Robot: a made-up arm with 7 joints. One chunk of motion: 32 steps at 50 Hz.
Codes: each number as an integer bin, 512 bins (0 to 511) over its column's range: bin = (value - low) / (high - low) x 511, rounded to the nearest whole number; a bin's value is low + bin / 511 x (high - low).
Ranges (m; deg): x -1.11..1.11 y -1.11..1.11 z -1.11..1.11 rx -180..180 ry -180..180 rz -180..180
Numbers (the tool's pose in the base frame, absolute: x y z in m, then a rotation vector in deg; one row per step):
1: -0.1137 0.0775 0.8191 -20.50 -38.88 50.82
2: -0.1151 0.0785 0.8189 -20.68 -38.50 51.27
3: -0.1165 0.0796 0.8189 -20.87 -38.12 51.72
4: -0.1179 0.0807 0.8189 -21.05 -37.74 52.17
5: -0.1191 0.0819 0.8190 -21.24 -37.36 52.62
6: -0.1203 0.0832 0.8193 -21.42 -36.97 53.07
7: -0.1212 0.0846 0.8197 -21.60 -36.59 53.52
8: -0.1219 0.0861 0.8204 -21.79 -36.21 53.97
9: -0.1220 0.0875 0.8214 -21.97 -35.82 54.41
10: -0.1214 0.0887 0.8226 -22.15 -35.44 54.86
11: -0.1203 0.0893 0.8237 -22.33 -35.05 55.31
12: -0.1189 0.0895 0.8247 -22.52 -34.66 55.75
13: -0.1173 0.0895 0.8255 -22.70 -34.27 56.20
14: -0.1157 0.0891 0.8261 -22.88 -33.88 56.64
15: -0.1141 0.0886 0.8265 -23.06 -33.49 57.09
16: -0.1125 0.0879 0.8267 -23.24 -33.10 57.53
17: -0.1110 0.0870 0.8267 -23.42 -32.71 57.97
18: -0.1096 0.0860 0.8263 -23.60 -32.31 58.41
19: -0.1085 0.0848 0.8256 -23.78 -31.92 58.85
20: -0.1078 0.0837 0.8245 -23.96 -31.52 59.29
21: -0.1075 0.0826 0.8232 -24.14 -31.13 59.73
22: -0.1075 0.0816 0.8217 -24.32 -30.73 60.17
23: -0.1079 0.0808 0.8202 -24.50 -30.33 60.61
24: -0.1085 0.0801 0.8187 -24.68 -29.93 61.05
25: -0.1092 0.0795 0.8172 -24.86 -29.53 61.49
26: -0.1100 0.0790 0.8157 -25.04 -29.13 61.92
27: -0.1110 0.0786 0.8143 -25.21 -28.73 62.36
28: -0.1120 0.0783 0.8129 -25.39 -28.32 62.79
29: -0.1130 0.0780 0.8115 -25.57 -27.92 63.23
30: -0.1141 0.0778 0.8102 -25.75 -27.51 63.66
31: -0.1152 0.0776 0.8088 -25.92 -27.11 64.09
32: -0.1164 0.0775 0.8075 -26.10 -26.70 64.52
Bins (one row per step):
1: 229 273 444 226 200 328
2: 229 274 444 226 201 328
3: 229 274 444 226 201 329
4: 228 274 444 226 202 330
5: 228 274 444 225 202 330
6: 228 275 444 225 203 331
7: 228 275 444 225 204 331
8: 227 275 444 225 204 332
9: 227 276 445 224 205 333
10: 228 276 445 224 205 333
11: 228 276 445 224 206 334
12: 228 276 445 224 206 335
13: 228 276 446 223 207 335
14: 229 276 446 223 207 336
15: 229 276 446 223 208 337
16: 230 276 446 223 209 337
17: 230 276 446 222 209 338
18: 230 275 446 222 210 338
19: 231 275 446 222 210 339
20: 231 275 445 221 211 340
21: 231 275 445 221 211 340
22: 231 274 445 221 212 341
23: 231 274 444 221 212 342
24: 231 274 444 220 213 342
25: 230 274 444 220 214 343
26: 230 274 443 220 214 343
27: 230 274 443 220 215 344
28: 230 274 443 219 215 345
29: 229 273 442 219 216 345
30: 229 273 442 219 216 346
31: 229 273 442 219 217 346
32: 229 273 441 218 218 347

